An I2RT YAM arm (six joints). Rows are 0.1 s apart.
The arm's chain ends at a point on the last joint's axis. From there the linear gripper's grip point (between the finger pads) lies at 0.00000 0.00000 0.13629 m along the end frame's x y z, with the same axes.
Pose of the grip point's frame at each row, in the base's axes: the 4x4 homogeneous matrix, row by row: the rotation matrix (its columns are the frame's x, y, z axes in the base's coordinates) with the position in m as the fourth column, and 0 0 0 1 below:
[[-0.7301, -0.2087, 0.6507, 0.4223], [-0.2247, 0.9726, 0.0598, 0.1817], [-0.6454, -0.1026, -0.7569, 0.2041], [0, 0, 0, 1]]
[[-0.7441, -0.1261, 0.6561, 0.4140], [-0.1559, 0.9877, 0.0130, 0.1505], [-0.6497, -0.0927, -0.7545, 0.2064], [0, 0, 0, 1]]
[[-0.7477, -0.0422, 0.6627, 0.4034], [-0.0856, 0.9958, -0.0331, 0.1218], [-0.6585, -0.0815, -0.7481, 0.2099], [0, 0, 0, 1]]
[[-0.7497, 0.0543, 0.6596, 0.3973], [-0.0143, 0.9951, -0.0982, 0.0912], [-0.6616, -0.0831, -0.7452, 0.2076], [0, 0, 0, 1]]
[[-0.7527, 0.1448, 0.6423, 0.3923], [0.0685, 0.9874, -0.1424, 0.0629], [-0.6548, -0.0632, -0.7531, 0.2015], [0, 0, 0, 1]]
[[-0.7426, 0.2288, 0.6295, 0.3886], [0.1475, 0.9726, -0.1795, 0.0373], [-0.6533, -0.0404, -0.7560, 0.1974], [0, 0, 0, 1]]
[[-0.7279, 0.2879, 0.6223, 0.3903], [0.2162, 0.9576, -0.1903, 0.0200], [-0.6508, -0.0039, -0.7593, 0.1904], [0, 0, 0, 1]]
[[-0.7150, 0.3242, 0.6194, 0.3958], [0.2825, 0.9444, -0.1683, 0.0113], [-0.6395, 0.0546, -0.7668, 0.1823], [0, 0, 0, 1]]
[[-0.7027, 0.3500, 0.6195, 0.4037], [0.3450, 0.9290, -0.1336, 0.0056], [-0.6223, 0.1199, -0.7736, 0.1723], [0, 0, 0, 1]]
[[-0.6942, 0.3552, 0.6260, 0.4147], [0.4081, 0.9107, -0.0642, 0.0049], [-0.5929, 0.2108, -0.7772, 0.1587], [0, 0, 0, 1]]
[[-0.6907, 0.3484, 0.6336, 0.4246], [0.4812, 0.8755, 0.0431, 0.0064], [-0.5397, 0.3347, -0.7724, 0.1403], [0, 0, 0, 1]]
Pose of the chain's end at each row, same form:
[[-0.7301, -0.2087, 0.6507, 0.3336], [-0.2247, 0.9726, 0.0598, 0.1735], [-0.6454, -0.1026, -0.7569, 0.3073], [0, 0, 0, 1]]
[[-0.7441, -0.1261, 0.6561, 0.3246], [-0.1559, 0.9877, 0.0130, 0.1487], [-0.6497, -0.0927, -0.7545, 0.3092], [0, 0, 0, 1]]
[[-0.7477, -0.0422, 0.6627, 0.3131], [-0.0856, 0.9958, -0.0331, 0.1263], [-0.6585, -0.0815, -0.7481, 0.3119], [0, 0, 0, 1]]
[[-0.7497, 0.0543, 0.6596, 0.3074], [-0.0143, 0.9951, -0.0982, 0.1046], [-0.6616, -0.0831, -0.7452, 0.3092], [0, 0, 0, 1]]
[[-0.7527, 0.1448, 0.6423, 0.3048], [0.0685, 0.9874, -0.1424, 0.0823], [-0.6548, -0.0632, -0.7531, 0.3041], [0, 0, 0, 1]]
[[-0.7426, 0.2288, 0.6295, 0.3028], [0.1475, 0.9726, -0.1795, 0.0618], [-0.6533, -0.0404, -0.7560, 0.3004], [0, 0, 0, 1]]
[[-0.7279, 0.2879, 0.6223, 0.3055], [0.2162, 0.9576, -0.1903, 0.0459], [-0.6508, -0.0039, -0.7593, 0.2939], [0, 0, 0, 1]]
[[-0.7150, 0.3242, 0.6194, 0.3114], [0.2825, 0.9444, -0.1683, 0.0342], [-0.6395, 0.0546, -0.7668, 0.2868], [0, 0, 0, 1]]
[[-0.7027, 0.3500, 0.6195, 0.3193], [0.3450, 0.9290, -0.1336, 0.0238], [-0.6223, 0.1199, -0.7736, 0.2777], [0, 0, 0, 1]]
[[-0.6942, 0.3552, 0.6260, 0.3294], [0.4081, 0.9107, -0.0642, 0.0136], [-0.5929, 0.2108, -0.7772, 0.2646], [0, 0, 0, 1]]
[[-0.6907, 0.3484, 0.6336, 0.3382], [0.4812, 0.8755, 0.0431, 0.0005], [-0.5397, 0.3347, -0.7724, 0.2456], [0, 0, 0, 1]]

